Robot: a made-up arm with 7 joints. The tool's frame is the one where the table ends. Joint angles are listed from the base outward.
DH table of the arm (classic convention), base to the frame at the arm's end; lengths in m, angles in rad. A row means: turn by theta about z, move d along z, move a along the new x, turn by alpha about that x. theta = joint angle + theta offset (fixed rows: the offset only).
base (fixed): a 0.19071; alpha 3.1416; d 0; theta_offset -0.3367
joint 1: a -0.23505; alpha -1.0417; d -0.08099; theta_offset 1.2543
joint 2: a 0.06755; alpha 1.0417; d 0.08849; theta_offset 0
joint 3: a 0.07; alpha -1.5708; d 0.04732; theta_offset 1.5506
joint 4: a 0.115; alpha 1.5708; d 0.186; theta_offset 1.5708
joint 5: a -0.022; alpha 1.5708; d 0.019; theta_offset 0
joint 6: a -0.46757; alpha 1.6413; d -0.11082; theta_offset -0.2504
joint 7: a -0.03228; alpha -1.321; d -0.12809; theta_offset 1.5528
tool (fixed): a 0; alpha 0; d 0.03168; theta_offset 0.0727
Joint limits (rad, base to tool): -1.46..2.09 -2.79..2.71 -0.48..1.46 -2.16..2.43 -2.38..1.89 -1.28..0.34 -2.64..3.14
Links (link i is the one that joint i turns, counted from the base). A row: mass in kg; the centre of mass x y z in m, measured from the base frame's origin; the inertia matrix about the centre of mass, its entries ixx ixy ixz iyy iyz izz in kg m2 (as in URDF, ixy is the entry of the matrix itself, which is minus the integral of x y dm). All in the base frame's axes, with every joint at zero. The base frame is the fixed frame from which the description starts. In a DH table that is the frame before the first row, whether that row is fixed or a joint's. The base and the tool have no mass.
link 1: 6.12; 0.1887 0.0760 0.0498; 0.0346 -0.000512 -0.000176 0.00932 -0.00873 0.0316
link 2: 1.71; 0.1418 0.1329 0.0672; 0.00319 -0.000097 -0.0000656 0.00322 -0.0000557 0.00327
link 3: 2.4; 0.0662 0.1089 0.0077; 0.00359 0 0.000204 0.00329 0 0.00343
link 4: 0.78; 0.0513 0.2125 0.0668; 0.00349 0 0 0.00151 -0.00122 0.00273
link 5: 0.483; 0.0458 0.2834 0.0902; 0.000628 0 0 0.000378 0 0.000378
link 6: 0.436; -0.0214 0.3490 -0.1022; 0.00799 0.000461 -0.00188 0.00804 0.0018 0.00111
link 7: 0.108; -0.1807 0.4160 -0.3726; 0.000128 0.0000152 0 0.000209 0 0.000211
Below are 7 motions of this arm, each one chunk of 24 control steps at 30 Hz.
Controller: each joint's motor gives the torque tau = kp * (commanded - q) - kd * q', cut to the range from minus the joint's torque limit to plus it. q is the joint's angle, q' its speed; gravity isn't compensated. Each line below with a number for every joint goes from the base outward.
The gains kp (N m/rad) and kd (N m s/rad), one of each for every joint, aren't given. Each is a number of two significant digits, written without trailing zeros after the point. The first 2 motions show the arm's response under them.
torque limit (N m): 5.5 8.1 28 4.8 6.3 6.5 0.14
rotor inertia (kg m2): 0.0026 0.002 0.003 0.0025 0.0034 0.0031 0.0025
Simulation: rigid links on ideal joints. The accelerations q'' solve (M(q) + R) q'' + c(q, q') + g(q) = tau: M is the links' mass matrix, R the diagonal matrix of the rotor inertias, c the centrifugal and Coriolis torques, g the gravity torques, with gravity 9.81 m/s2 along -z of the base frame. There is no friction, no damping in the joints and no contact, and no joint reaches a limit. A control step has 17 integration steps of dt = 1/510 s. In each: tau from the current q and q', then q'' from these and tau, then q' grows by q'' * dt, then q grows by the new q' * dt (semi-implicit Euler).
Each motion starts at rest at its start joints. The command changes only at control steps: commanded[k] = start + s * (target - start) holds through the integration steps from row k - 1 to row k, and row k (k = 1, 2, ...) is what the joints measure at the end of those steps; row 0 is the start. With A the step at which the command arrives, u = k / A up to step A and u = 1 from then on. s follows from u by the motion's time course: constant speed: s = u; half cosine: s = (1 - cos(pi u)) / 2; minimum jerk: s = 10 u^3 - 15 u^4 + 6 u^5; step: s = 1 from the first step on.
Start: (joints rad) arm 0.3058 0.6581 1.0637 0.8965 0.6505 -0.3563 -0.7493
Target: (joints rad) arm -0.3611 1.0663 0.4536 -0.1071 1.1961 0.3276 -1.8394
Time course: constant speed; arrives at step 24
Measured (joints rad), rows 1 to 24:
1: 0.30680 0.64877 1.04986 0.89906 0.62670 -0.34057 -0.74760
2: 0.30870 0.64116 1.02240 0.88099 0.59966 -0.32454 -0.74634
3: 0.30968 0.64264 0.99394 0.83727 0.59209 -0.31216 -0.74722
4: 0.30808 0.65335 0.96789 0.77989 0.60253 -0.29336 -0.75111
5: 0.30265 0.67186 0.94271 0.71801 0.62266 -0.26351 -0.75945
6: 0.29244 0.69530 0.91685 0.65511 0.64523 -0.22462 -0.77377
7: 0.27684 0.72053 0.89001 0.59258 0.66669 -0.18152 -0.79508
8: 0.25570 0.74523 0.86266 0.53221 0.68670 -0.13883 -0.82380
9: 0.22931 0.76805 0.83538 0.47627 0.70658 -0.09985 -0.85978
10: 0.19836 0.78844 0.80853 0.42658 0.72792 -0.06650 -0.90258
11: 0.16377 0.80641 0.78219 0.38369 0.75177 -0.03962 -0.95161
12: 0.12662 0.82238 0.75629 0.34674 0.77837 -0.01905 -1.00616
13: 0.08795 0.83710 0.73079 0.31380 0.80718 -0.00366 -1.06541
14: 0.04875 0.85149 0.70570 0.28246 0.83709 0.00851 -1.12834
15: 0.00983 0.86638 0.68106 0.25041 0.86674 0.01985 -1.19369
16: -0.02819 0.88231 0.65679 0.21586 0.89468 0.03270 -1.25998
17: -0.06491 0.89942 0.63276 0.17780 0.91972 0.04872 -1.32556
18: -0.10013 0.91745 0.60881 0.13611 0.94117 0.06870 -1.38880
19: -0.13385 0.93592 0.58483 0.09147 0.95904 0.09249 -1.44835
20: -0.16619 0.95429 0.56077 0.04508 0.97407 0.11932 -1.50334
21: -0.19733 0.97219 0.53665 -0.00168 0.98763 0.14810 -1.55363
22: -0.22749 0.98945 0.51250 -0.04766 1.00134 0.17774 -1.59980
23: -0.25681 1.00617 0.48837 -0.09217 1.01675 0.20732 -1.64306
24: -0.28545 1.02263 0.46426 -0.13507 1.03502 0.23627 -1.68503
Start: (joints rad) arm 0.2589 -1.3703 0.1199 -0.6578 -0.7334 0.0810 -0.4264
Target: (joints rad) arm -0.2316 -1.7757 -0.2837 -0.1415 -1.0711 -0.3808 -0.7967
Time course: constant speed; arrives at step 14
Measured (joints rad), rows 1 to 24:
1: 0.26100 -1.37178 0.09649 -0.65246 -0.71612 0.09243 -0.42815
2: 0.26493 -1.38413 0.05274 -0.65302 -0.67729 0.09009 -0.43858
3: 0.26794 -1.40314 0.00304 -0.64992 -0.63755 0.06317 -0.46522
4: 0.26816 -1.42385 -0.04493 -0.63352 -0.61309 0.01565 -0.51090
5: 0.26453 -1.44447 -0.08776 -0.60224 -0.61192 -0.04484 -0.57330
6: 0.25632 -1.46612 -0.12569 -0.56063 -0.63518 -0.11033 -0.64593
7: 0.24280 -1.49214 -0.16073 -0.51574 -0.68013 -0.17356 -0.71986
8: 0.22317 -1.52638 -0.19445 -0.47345 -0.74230 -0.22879 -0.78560
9: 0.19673 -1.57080 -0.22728 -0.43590 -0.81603 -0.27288 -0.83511
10: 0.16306 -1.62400 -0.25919 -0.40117 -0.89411 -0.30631 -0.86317
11: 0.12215 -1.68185 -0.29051 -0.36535 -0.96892 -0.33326 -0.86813
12: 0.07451 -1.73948 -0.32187 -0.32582 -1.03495 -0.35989 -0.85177
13: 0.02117 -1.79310 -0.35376 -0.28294 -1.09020 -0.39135 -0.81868
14: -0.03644 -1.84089 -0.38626 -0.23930 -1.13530 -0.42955 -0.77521
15: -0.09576 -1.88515 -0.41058 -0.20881 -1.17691 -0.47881 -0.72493
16: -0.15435 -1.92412 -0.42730 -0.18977 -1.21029 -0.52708 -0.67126
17: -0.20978 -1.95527 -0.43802 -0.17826 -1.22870 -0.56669 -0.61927
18: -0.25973 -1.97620 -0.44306 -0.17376 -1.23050 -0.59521 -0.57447
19: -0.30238 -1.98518 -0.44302 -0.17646 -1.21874 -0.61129 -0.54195
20: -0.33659 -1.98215 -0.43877 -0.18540 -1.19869 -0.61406 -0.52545
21: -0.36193 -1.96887 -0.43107 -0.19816 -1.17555 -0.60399 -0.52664
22: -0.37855 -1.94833 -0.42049 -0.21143 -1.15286 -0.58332 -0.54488
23: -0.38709 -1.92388 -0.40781 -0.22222 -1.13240 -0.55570 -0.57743
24: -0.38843 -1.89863 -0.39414 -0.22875 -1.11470 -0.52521 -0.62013
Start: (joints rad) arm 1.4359 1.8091 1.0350 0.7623 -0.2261 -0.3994 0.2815
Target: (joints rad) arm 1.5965 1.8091 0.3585 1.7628 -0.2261 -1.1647 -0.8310
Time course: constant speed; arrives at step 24
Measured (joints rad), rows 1 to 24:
1: 1.43695 1.81722 1.00671 0.76548 -0.24961 -0.39983 0.28120
2: 1.44005 1.82277 0.95839 0.76302 -0.27527 -0.40792 0.27588
3: 1.44523 1.82103 0.91106 0.76410 -0.27127 -0.42480 0.25827
4: 1.45183 1.81528 0.86797 0.77814 -0.23700 -0.44743 0.22285
5: 1.45878 1.80790 0.82721 0.80496 -0.18947 -0.47254 0.16698
6: 1.46500 1.79880 0.78837 0.83967 -0.14767 -0.49862 0.09124
7: 1.46968 1.78786 0.75309 0.87852 -0.12378 -0.52597 -0.00056
8: 1.47253 1.77657 0.72316 0.92057 -0.12118 -0.55555 -0.10172
9: 1.47382 1.76748 0.69902 0.96658 -0.13630 -0.58776 -0.20349
10: 1.47435 1.76267 0.67945 1.01754 -0.16148 -0.62211 -0.29664
11: 1.47517 1.76273 0.66213 1.07359 -0.18801 -0.65759 -0.37354
12: 1.47721 1.76667 0.64449 1.13331 -0.20900 -0.69322 -0.42989
13: 1.48102 1.77251 0.62445 1.19377 -0.22137 -0.72823 -0.46535
14: 1.48670 1.77815 0.60100 1.25145 -0.22582 -0.76191 -0.48308
15: 1.49395 1.78211 0.57434 1.30358 -0.22520 -0.79349 -0.48845
16: 1.50230 1.78401 0.54554 1.34906 -0.22241 -0.82229 -0.48760
17: 1.51126 1.78450 0.51585 1.38854 -0.21932 -0.84799 -0.48635
18: 1.52040 1.78466 0.48618 1.42379 -0.21669 -0.87088 -0.48943
19: 1.52943 1.78538 0.45694 1.45701 -0.21463 -0.89176 -0.50012
20: 1.53815 1.78701 0.42819 1.49020 -0.21315 -0.91179 -0.52017
21: 1.54646 1.78928 0.39984 1.52491 -0.21226 -0.93225 -0.54993
22: 1.55434 1.79156 0.37182 1.56213 -0.21195 -0.95431 -0.58861
23: 1.56180 1.79309 0.34412 1.60239 -0.21212 -0.97892 -0.63468
24: 1.56888 1.79324 0.31675 1.64583 -0.21262 -1.00669 -0.68621

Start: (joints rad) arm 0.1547 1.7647 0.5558 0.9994 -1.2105 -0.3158 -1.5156
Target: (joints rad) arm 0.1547 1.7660 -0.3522 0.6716 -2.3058 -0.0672 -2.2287
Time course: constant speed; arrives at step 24
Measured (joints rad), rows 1 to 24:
1: 0.15612 1.76980 0.52544 0.99656 -1.24307 -0.30181 -1.51596
2: 0.15941 1.77626 0.47158 0.97876 -1.29169 -0.27801 -1.51402
3: 0.16365 1.77965 0.41928 0.94482 -1.32322 -0.25821 -1.51033
4: 0.16816 1.78079 0.37224 0.90252 -1.33599 -0.24642 -1.50888
5: 0.17236 1.78178 0.32608 0.85950 -1.34249 -0.24040 -1.51442
6: 0.17556 1.78375 0.27949 0.81951 -1.35293 -0.23743 -1.53016
7: 0.17712 1.78654 0.23455 0.78412 -1.37226 -0.23592 -1.55722
8: 0.17668 1.78953 0.19328 0.75491 -1.40262 -0.23457 -1.59475
9: 0.17426 1.79232 0.15622 0.73341 -1.44462 -0.23209 -1.64023
10: 0.17022 1.79474 0.12287 0.72027 -1.49730 -0.22754 -1.69001
11: 0.16515 1.79672 0.09220 0.71482 -1.55813 -0.22050 -1.74009
12: 0.15974 1.79827 0.06308 0.71529 -1.62363 -0.21105 -1.78701
13: 0.15464 1.79965 0.03432 0.71924 -1.69011 -0.19956 -1.82847
14: 0.15035 1.80128 0.00494 0.72402 -1.75430 -0.18652 -1.86353
15: 0.14720 1.80372 -0.02581 0.72726 -1.81362 -0.17243 -1.89247
16: 0.14532 1.80749 -0.05830 0.72724 -1.86638 -0.15781 -1.91644
17: 0.14467 1.81289 -0.09262 0.72304 -1.91190 -0.14317 -1.93702
18: 0.14511 1.82001 -0.12856 0.71451 -1.95052 -0.12898 -1.95588
19: 0.14638 1.82864 -0.16574 0.70213 -1.98352 -0.11562 -1.97454
20: 0.14818 1.83840 -0.20365 0.68681 -2.01286 -0.10334 -1.99421
21: 0.15019 1.84870 -0.24177 0.66974 -2.04090 -0.09219 -2.01576
22: 0.15212 1.85892 -0.27964 0.65218 -2.06994 -0.08205 -2.03962
23: 0.15375 1.86842 -0.31691 0.63531 -2.10196 -0.07269 -2.06587
24: 0.15493 1.87667 -0.35338 0.62010 -2.13826 -0.06377 -2.09424

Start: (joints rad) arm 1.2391 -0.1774 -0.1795 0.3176 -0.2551 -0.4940 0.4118
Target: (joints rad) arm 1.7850 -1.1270 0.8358 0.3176 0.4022 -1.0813 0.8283
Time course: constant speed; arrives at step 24
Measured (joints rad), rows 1 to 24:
1: 1.23603 -0.20237 -0.15600 0.31398 -0.22487 -0.48893 0.41046
2: 1.23355 -0.24629 -0.11661 0.29949 -0.16684 -0.48351 0.40748
3: 1.23521 -0.29156 -0.07999 0.27734 -0.10514 -0.48111 0.40254
4: 1.24077 -0.33442 -0.04765 0.25252 -0.04884 -0.48311 0.39481
5: 1.24894 -0.37545 -0.01509 0.23003 -0.00022 -0.48951 0.38408
6: 1.25908 -0.41480 0.02066 0.21347 0.03905 -0.49998 0.37152
7: 1.27125 -0.45203 0.06025 0.20440 0.06792 -0.51489 0.35947
8: 1.28581 -0.48709 0.10315 0.20268 0.08713 -0.53481 0.35087
9: 1.30310 -0.52057 0.14846 0.20725 0.09937 -0.55974 0.34867
10: 1.32333 -0.55344 0.19523 0.21665 0.10847 -0.58879 0.35525
11: 1.34650 -0.58664 0.24256 0.22923 0.11826 -0.62045 0.37210
12: 1.37247 -0.62080 0.28968 0.24332 0.13160 -0.65303 0.39947
13: 1.40089 -0.65619 0.33598 0.25733 0.14983 -0.68500 0.43637
14: 1.43126 -0.69277 0.38116 0.26984 0.17278 -0.71527 0.48077
15: 1.46295 -0.73027 0.42521 0.27981 0.19922 -0.74321 0.52998
16: 1.49529 -0.76828 0.46836 0.28672 0.22761 -0.76866 0.58106
17: 1.52765 -0.80626 0.51095 0.29058 0.25662 -0.79184 0.63122
18: 1.55952 -0.84374 0.55333 0.29189 0.28545 -0.81319 0.67818
19: 1.59051 -0.88039 0.59575 0.29144 0.31375 -0.83332 0.72027
20: 1.62040 -0.91613 0.63835 0.29009 0.34142 -0.85286 0.75660
21: 1.64905 -0.95114 0.68121 0.28867 0.36850 -0.87242 0.78694
22: 1.67646 -0.98575 0.72432 0.28784 0.39507 -0.89257 0.81168
23: 1.70266 -1.02038 0.76765 0.28810 0.42122 -0.91378 0.83167
24: 1.72773 -1.05544 0.81115 0.28978 0.44704 -0.93640 0.84805

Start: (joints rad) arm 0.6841 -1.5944 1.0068 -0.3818 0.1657 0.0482 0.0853
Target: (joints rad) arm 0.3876 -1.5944 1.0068 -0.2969 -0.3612 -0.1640 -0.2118
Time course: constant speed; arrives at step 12
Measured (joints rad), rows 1 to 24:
1: 0.68453 -1.58135 0.99509 -0.36674 0.16721 0.05713 0.08393
2: 0.68329 -1.56319 0.98809 -0.35992 0.17787 0.05757 0.07548
3: 0.67863 -1.54370 0.98861 -0.35925 0.18807 0.05428 0.05410
4: 0.67030 -1.52320 0.99220 -0.35965 0.18773 0.05181 0.01704
5: 0.65856 -1.50358 0.99620 -0.36091 0.17112 0.04951 -0.03517
6: 0.64380 -1.48688 0.99960 -0.36343 0.13669 0.04568 -0.09905
7: 0.62652 -1.47431 1.00237 -0.36661 0.08622 0.03906 -0.16895
8: 0.60724 -1.46625 1.00483 -0.36880 0.02388 0.02913 -0.23814
9: 0.58653 -1.46260 1.00719 -0.36804 -0.04480 0.01578 -0.30012
10: 0.56486 -1.46299 1.00930 -0.36275 -0.11408 -0.00098 -0.34981
11: 0.54257 -1.46692 1.01076 -0.35233 -0.17915 -0.02117 -0.38442
12: 0.51973 -1.47361 1.01112 -0.33734 -0.23696 -0.04479 -0.40383
13: 0.49697 -1.48584 1.00965 -0.31933 -0.28031 -0.06781 -0.40683
14: 0.47525 -1.50366 1.00555 -0.30101 -0.30350 -0.08897 -0.39294
15: 0.45485 -1.52338 0.99882 -0.28473 -0.30747 -0.10964 -0.36550
16: 0.43555 -1.54140 0.99041 -0.27187 -0.29644 -0.13008 -0.33028
17: 0.41698 -1.55555 0.98170 -0.26295 -0.27586 -0.14890 -0.29390
18: 0.39888 -1.56492 0.97402 -0.25801 -0.25129 -0.16406 -0.26244
19: 0.38130 -1.56949 0.96831 -0.25685 -0.22769 -0.17393 -0.24039
20: 0.36455 -1.56970 0.96510 -0.25916 -0.20881 -0.17789 -0.23015
21: 0.34920 -1.56626 0.96442 -0.26439 -0.19677 -0.17632 -0.23196
22: 0.33592 -1.56007 0.96593 -0.27177 -0.19188 -0.17033 -0.24419
23: 0.32533 -1.55213 0.96907 -0.28031 -0.19297 -0.16131 -0.26397
24: 0.31795 -1.54340 0.97317 -0.28893 -0.19789 -0.15070 -0.28777

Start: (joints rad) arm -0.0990 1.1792 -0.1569 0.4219 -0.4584 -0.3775 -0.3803
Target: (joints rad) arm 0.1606 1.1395 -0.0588 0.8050 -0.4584 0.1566 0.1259
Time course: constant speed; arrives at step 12
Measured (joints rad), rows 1 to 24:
1: -0.10003 1.17679 -0.15252 0.43127 -0.45869 -0.36169 -0.37990
2: -0.10200 1.17423 -0.14153 0.45267 -0.46061 -0.32446 -0.37645
3: -0.10313 1.17505 -0.12729 0.48082 -0.46543 -0.27385 -0.36621
4: -0.10181 1.18007 -0.11269 0.51098 -0.47363 -0.21679 -0.34641
5: -0.09690 1.18766 -0.09921 0.54105 -0.48375 -0.15781 -0.31570
6: -0.08780 1.19539 -0.08716 0.57100 -0.49342 -0.09972 -0.27433
7: -0.07435 1.20126 -0.07648 0.60172 -0.50076 -0.04428 -0.22398
8: -0.05670 1.20415 -0.06716 0.63407 -0.50506 0.00740 -0.16733
9: -0.03527 1.20365 -0.05921 0.66844 -0.50658 0.05480 -0.10751
10: -0.01068 1.19979 -0.05253 0.70472 -0.50607 0.09795 -0.04754
11: 0.01637 1.19289 -0.04684 0.74256 -0.50441 0.13739 0.01004
12: 0.04510 1.18344 -0.04168 0.78146 -0.50238 0.17407 0.06342
13: 0.07420 1.17792 -0.03617 0.80632 -0.50246 0.19373 0.10987
14: 0.10278 1.17561 -0.03403 0.81703 -0.50781 0.20084 0.14654
15: 0.12969 1.17339 -0.03444 0.81934 -0.51606 0.20194 0.17200
16: 0.15388 1.16991 -0.03506 0.81838 -0.52362 0.20041 0.18608
17: 0.17472 1.16559 -0.03495 0.81759 -0.52866 0.19801 0.18975
18: 0.19190 1.16154 -0.03445 0.81827 -0.53106 0.19559 0.18485
19: 0.20538 1.15857 -0.03413 0.82006 -0.53133 0.19352 0.17366
20: 0.21523 1.15688 -0.03429 0.82199 -0.52997 0.19204 0.15857
21: 0.22162 1.15623 -0.03494 0.82317 -0.52730 0.19131 0.14176
22: 0.22479 1.15627 -0.03595 0.82322 -0.52359 0.19138 0.12500
23: 0.22507 1.15670 -0.03718 0.82219 -0.51915 0.19219 0.10963
24: 0.22283 1.15732 -0.03852 0.82044 -0.51435 0.19353 0.09650

